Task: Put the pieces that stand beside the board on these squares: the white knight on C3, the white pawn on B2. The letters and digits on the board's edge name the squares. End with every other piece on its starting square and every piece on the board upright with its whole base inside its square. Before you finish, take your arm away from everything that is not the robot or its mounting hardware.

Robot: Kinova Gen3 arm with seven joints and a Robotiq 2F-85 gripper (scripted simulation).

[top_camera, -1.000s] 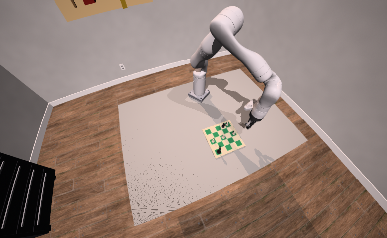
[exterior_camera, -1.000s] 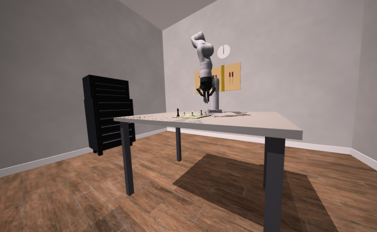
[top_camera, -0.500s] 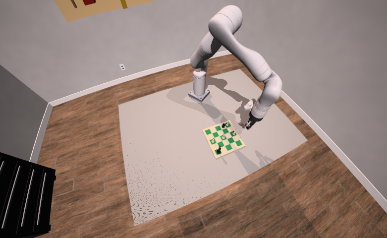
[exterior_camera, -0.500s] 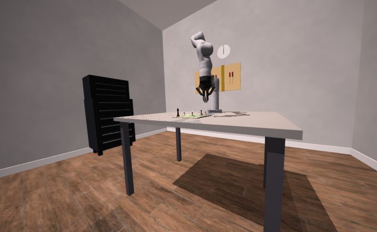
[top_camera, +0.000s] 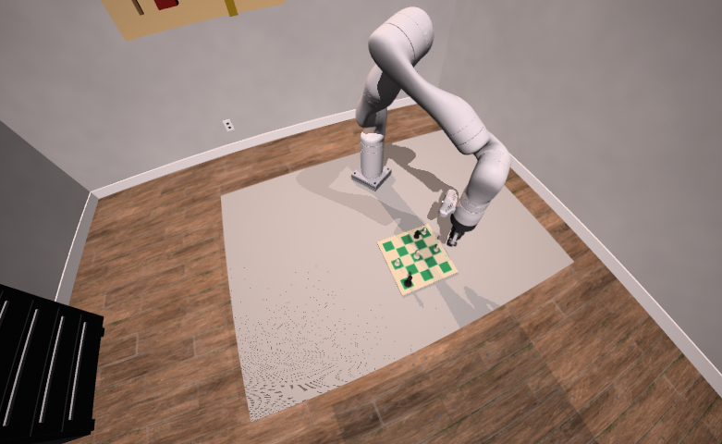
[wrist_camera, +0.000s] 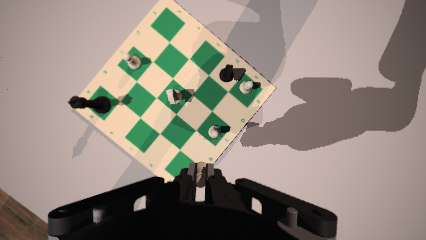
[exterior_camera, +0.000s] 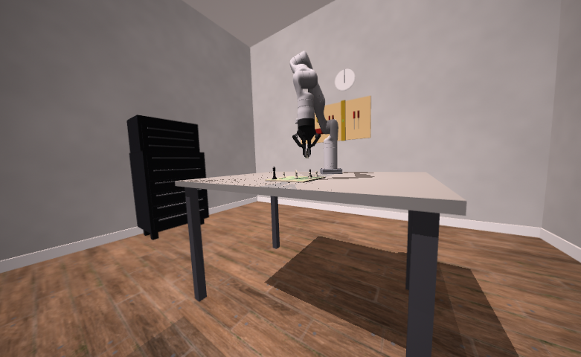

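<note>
Right now my hand is 11 cm above the tall cream piece, 8 cm to the left of it and 5 cm past it. From my hand the other things lie so: cream chessboard (12 cm below, 8 cm to the right, 5 cm behind).
</note>
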